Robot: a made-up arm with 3 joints. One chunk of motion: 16 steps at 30 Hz.
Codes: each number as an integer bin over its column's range. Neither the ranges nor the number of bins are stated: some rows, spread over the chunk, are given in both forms.
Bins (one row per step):
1: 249 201 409 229 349 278
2: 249 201 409 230 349 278
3: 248 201 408 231 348 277
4: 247 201 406 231 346 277
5: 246 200 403 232 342 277
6: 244 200 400 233 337 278
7: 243 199 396 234 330 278
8: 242 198 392 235 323 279
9: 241 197 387 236 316 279
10: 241 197 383 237 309 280
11: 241 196 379 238 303 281
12: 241 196 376 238 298 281
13: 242 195 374 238 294 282
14: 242 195 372 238 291 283
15: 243 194 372 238 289 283
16: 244 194 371 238 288 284
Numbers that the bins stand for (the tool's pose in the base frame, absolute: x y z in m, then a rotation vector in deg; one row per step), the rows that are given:
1: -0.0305 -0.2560 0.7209 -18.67 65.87 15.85
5: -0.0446 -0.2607 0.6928 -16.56 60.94 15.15
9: -0.0681 -0.2748 0.6176 -13.74 42.62 16.56
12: -0.0681 -0.2795 0.5659 -12.33 29.94 17.96
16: -0.0540 -0.2888 0.5425 -12.33 22.90 20.08
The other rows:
2: -0.0305 -0.2560 0.7209 -17.96 65.87 15.85
3: -0.0352 -0.2560 0.7162 -17.26 65.17 15.15
4: -0.0399 -0.2560 0.7068 -17.26 63.76 15.15
6: -0.0540 -0.2607 0.6787 -15.85 57.42 15.85
7: -0.0587 -0.2654 0.6599 -15.15 52.49 15.85
8: -0.0634 -0.2701 0.6411 -14.44 47.55 16.56
10: -0.0681 -0.2748 0.5988 -13.03 37.69 17.26
11: -0.0681 -0.2795 0.5800 -12.33 33.46 17.96
13: -0.0634 -0.2841 0.5566 -12.33 27.12 18.67
14: -0.0634 -0.2841 0.5472 -12.33 25.01 19.37
15: -0.0587 -0.2888 0.5472 -12.33 23.60 19.37

